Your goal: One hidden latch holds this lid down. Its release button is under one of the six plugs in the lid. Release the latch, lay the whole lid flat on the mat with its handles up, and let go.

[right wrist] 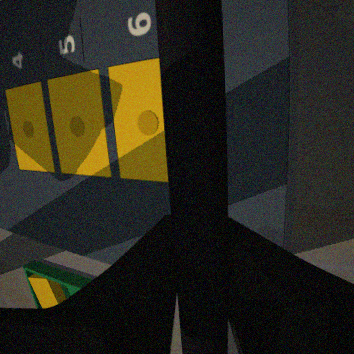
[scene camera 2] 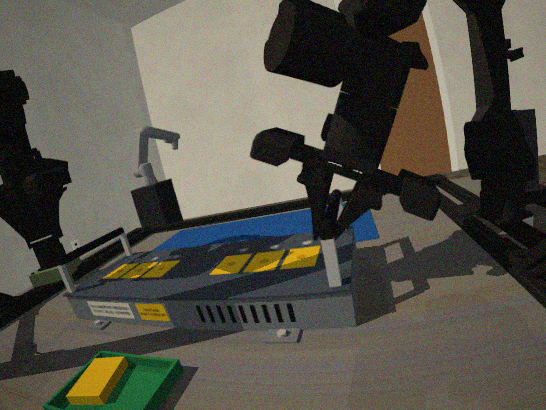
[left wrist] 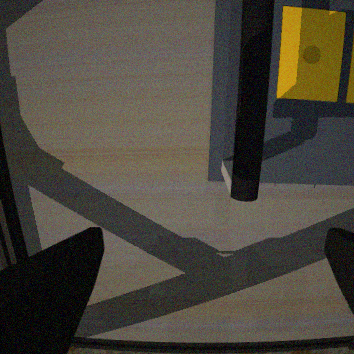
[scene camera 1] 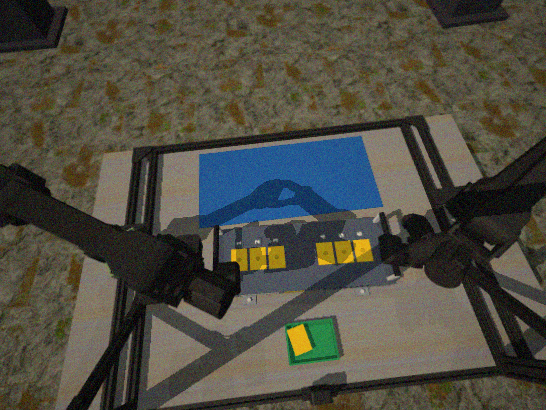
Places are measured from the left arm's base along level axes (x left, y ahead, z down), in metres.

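Pixels of known places: left gripper, between the fingertips: (scene camera 2: 43, 239) (left wrist: 215, 239); right gripper, between the fingertips: (right wrist: 193, 225) (scene camera 2: 322, 241); left arm's base, origin of its link: (scene camera 2: 54, 264); right arm's base, origin of its link: (scene camera 2: 503, 215) (scene camera 1: 460, 210).
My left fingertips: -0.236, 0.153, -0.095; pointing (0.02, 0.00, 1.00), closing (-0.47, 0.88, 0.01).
Ahead of a thing's pixels: the offset from my left fingertips to its middle, as dx, dy, dz. "spot": to the spot under its first point. Level surfaces: height alone.
The grey lid (scene camera 1: 310, 280) (scene camera 2: 200, 287) (left wrist: 295, 160) (right wrist: 125, 215) lies on the grey box (scene camera 2: 182, 317), looking level. Six yellow plugs sit in it in two groups of three, including plug 5 {-0.101, +0.343, +0.098} (right wrist: 77, 122) and plug 6 {-0.126, +0.386, +0.098} (right wrist: 140, 115). My right gripper (scene camera 2: 327, 232) (right wrist: 193, 225) is shut on the right handle {spot: -0.222, +0.390, +0.075} (scene camera 2: 332, 265) (right wrist: 195, 100). My left gripper (left wrist: 215, 239) is open and empty, hanging beyond the near end of the left handle {spot: +0.071, +0.064, +0.038} (scene camera 1: 216, 250) (scene camera 2: 95, 247) (left wrist: 250, 100). Its fingertips are hidden in both scene views. The latch is not visible.
The blue mat {dz +0.146} (scene camera 1: 300, 160) (scene camera 2: 280, 222) lies behind the box. A green tray {-0.225, +0.144, +0.139} (scene camera 1: 325, 340) (scene camera 2: 145, 385) with a loose yellow block {-0.206, +0.122, +0.137} (scene camera 1: 300, 340) (scene camera 2: 97, 380) is in front. A dark frame (scene camera 1: 280, 135) surrounds the work area. A small bracket {spot: -0.206, +0.328, +0.140} (scene camera 1: 362, 291) (scene camera 2: 282, 333) is at the box's front edge.
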